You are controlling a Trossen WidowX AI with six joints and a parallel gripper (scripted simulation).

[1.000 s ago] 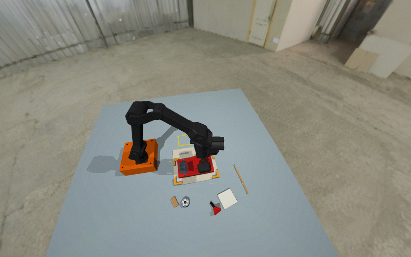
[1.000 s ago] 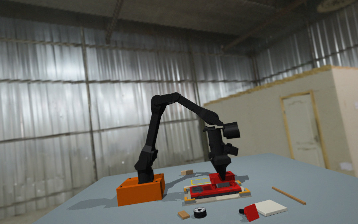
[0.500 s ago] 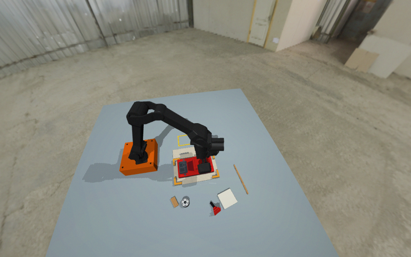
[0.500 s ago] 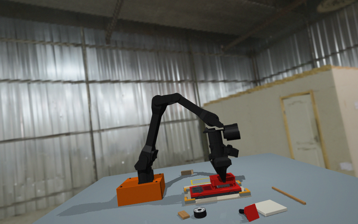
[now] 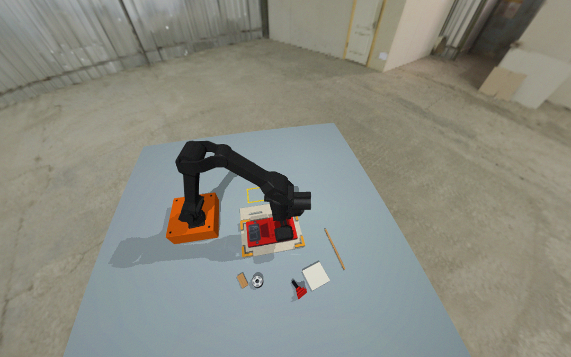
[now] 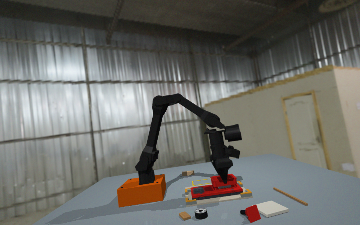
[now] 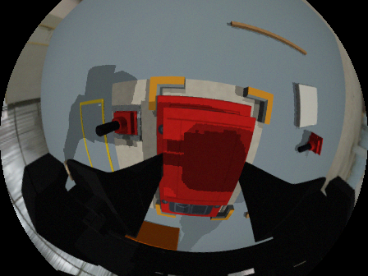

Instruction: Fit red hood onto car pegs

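The red hood lies 10 mm above my gripper tip. From my gripper tip the other things lie so: white tile: 80 mm ahead, 210 mm to the right, 40 mm below; wooden stick: 190 mm ahead, 140 mm to the right, 50 mm below; cream jig: 30 mm behind, 10 mm to the left, 40 mm below.
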